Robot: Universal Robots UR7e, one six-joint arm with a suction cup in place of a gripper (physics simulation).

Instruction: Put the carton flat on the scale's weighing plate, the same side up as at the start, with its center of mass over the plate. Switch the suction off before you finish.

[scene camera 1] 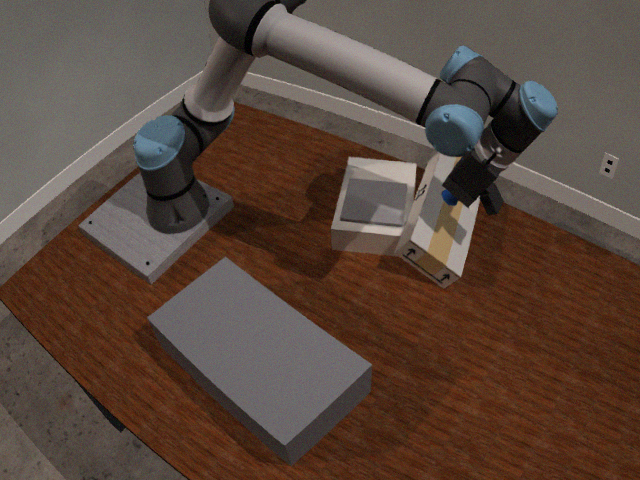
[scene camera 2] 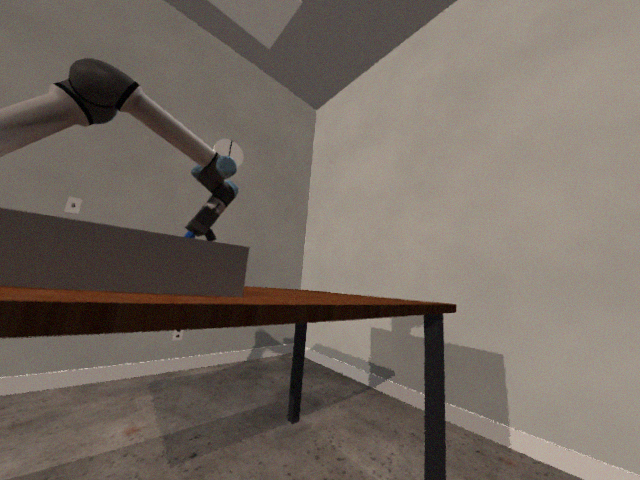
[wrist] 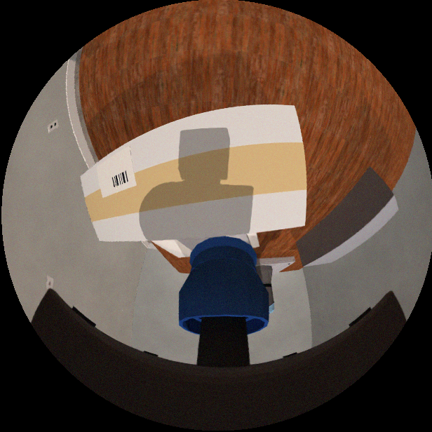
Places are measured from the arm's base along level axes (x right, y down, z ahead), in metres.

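Where they show: hand at its tool point: [scene camera 1: 449,197]; arm's base at its link origin: [scene camera 1: 177,210].
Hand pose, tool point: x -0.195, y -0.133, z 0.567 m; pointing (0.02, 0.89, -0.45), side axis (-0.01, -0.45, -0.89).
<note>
Each offset is from my tool point to the top centre of the thing. Level surfaces: height alone.
The white carton [scene camera 1: 453,227] [wrist: 270,165] with a tan stripe lies beside the scale @(dy +0.088, dx -0.044, dz -0.181 m) [scene camera 1: 361,240], against its right side. It is tilted, sloping down to the right, its lower right edge near the table; arrows show on its near end. The grey weighing plate @(dy +0.088, dx -0.006, dz -0.166 m) [scene camera 1: 374,201] carries no carton. My gripper, a blue suction cup [scene camera 1: 447,198] [scene camera 2: 189,234] [wrist: 223,243], is tilted over the carton's upper face, toward its scale side. The cup is off, holding nothing, and appears slightly apart from the carton. The carton and scale are hidden in scene camera 2.
A large grey block @(dy +0.067, dx +0.421, dz -0.167 m) [scene camera 1: 263,351] [scene camera 2: 124,253] [wrist: 345,220] stands on the wooden table @(dy +0.166 m) [scene camera 1: 516,361] [scene camera 2: 310,299] [wrist: 220,50], in front of the scale. The arm's base plate [scene camera 1: 118,227] is at the left. Walls stand behind the table.
</note>
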